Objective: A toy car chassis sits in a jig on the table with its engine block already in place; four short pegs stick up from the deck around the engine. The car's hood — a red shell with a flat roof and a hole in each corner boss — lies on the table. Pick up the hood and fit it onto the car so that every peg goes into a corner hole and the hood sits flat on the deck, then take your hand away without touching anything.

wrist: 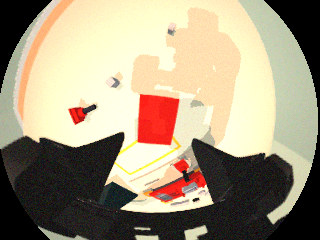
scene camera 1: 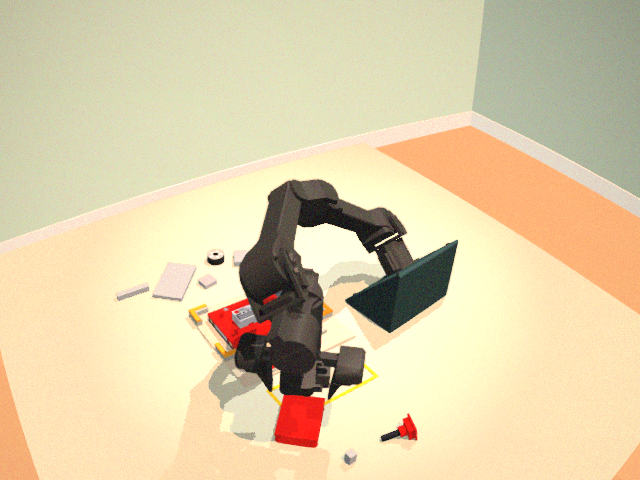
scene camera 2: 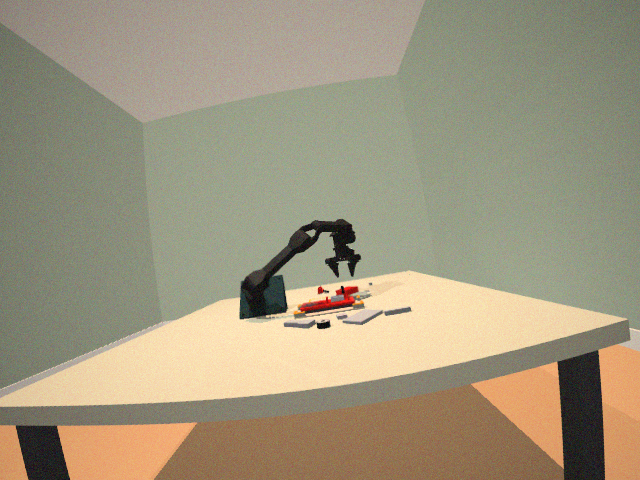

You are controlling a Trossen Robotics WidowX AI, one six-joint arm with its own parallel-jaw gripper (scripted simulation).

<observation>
My gripper is open, holding nothing. Further things: a red hood.
My gripper shows as well in the wrist view.
</observation>
